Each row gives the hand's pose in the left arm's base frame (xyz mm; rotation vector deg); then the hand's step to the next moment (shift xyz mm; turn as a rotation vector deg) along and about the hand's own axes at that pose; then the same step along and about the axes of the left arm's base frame.
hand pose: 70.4 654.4 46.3 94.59 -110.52 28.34
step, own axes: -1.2 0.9 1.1 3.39 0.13 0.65
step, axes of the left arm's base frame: -1.0 0.4 -1.5 -0.56 -3.01 1.60
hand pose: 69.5 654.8 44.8 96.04 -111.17 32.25
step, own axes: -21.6 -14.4 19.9 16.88 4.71 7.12
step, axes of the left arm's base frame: 14.4 2.4 -29.3 -7.24 -16.75 4.99
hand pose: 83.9 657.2 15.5 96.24 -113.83 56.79
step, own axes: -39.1 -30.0 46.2 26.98 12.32 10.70
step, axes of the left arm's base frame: 45.5 -6.2 -49.5 -16.28 -26.05 7.11
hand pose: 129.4 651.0 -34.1 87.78 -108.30 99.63
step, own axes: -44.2 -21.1 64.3 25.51 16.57 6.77
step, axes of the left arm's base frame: 68.0 -23.3 -36.9 -20.66 -22.88 4.56
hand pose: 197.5 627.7 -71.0 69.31 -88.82 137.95
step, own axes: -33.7 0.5 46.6 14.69 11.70 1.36
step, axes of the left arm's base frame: 50.6 -24.6 -11.9 -14.28 -12.27 0.48
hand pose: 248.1 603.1 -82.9 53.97 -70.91 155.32
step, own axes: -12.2 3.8 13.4 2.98 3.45 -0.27
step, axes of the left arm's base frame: 15.9 -9.1 -2.3 -3.45 -2.85 -0.91
